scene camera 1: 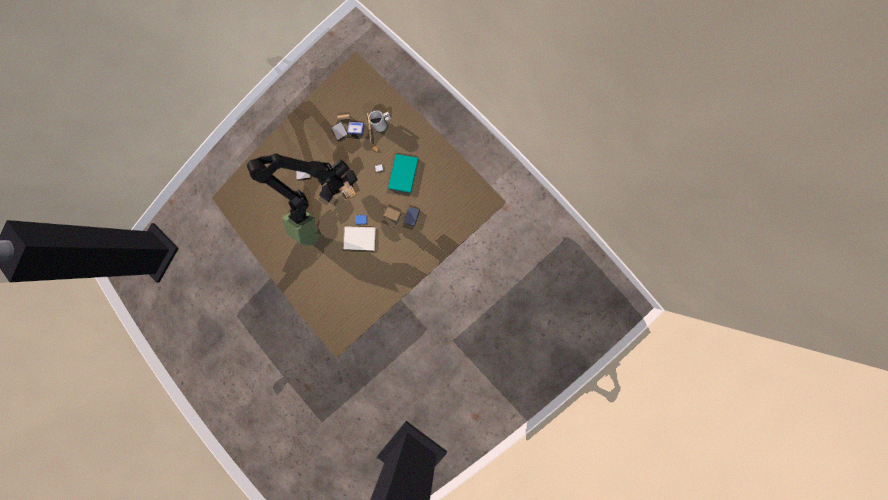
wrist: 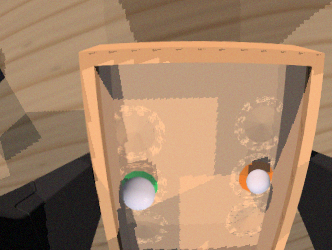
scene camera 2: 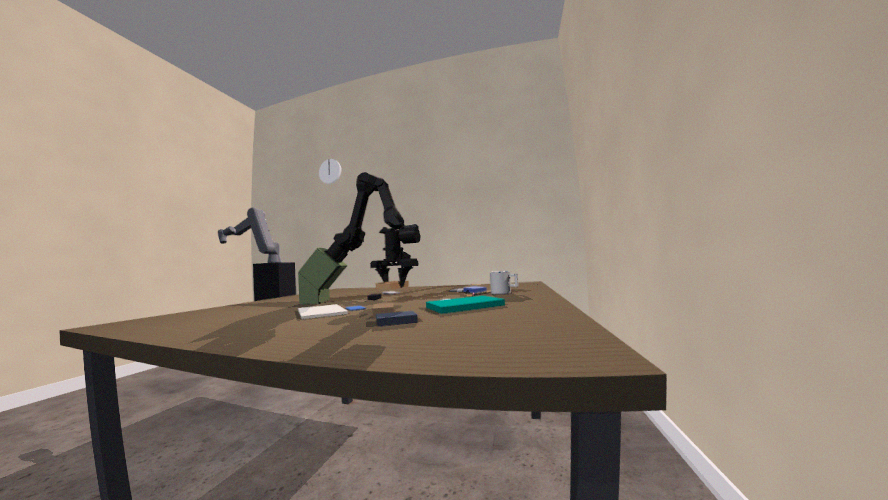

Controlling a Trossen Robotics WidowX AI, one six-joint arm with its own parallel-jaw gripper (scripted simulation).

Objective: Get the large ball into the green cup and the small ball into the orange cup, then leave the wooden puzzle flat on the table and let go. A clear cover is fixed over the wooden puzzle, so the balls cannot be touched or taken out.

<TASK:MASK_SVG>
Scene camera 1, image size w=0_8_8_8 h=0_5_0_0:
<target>teal box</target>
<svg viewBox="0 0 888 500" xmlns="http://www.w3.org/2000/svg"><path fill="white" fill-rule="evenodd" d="M396 154L389 189L411 193L419 158Z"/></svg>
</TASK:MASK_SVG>
